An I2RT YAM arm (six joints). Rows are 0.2 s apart.
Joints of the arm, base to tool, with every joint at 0 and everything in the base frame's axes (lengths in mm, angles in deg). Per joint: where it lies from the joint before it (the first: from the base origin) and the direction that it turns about. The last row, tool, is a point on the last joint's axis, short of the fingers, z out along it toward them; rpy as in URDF.
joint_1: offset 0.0 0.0 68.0 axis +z
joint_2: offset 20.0 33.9 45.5 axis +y
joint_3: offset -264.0 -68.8 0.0 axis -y
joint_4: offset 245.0 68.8 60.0 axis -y
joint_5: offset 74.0 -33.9 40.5 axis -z
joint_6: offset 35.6 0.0 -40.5 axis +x
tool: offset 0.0 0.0 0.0 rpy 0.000 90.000 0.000
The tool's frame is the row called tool.
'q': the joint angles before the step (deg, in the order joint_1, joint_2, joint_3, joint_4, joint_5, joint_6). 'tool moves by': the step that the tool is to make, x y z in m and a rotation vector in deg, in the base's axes. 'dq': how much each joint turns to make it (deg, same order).
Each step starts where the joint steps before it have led.
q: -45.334, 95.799, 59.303, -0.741, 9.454, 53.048
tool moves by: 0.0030, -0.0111, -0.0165, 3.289, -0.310, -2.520
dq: -0.891, 3.889, 1.366, -0.106, -0.294, 3.023
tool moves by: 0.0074, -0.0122, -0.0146, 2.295, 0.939, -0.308
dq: -0.522, 4.500, 2.773, -0.667, -0.752, 0.543
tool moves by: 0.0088, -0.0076, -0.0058, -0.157, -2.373, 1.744
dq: -0.041, 2.657, 1.404, 2.988, -2.411, 0.037
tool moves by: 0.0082, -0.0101, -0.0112, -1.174, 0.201, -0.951
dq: -0.017, 3.667, 1.868, 2.532, 1.327, -0.124
